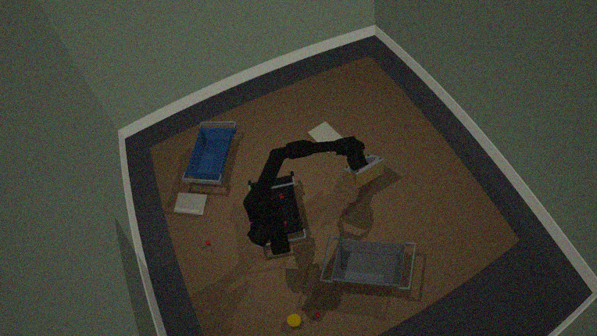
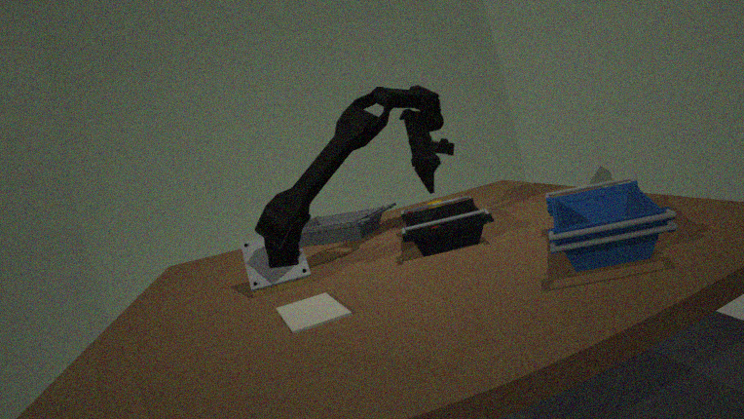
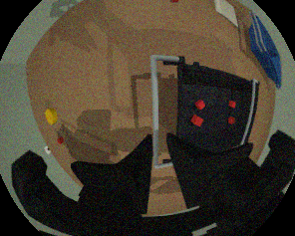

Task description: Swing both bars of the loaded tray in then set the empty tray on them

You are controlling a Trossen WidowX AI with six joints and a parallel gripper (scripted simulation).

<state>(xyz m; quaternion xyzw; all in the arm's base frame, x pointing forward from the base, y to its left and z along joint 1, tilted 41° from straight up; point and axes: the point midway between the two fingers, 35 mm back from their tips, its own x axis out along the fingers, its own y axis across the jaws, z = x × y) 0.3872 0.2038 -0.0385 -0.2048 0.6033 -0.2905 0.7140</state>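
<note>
Now: the grey tray 25 cm behind my gripper tip, 22 cm to the left of it and 5 cm below it. Round my gripper tip: yellow disc: 30 cm to the left, 8 cm below, 8 cm ahead.
</note>
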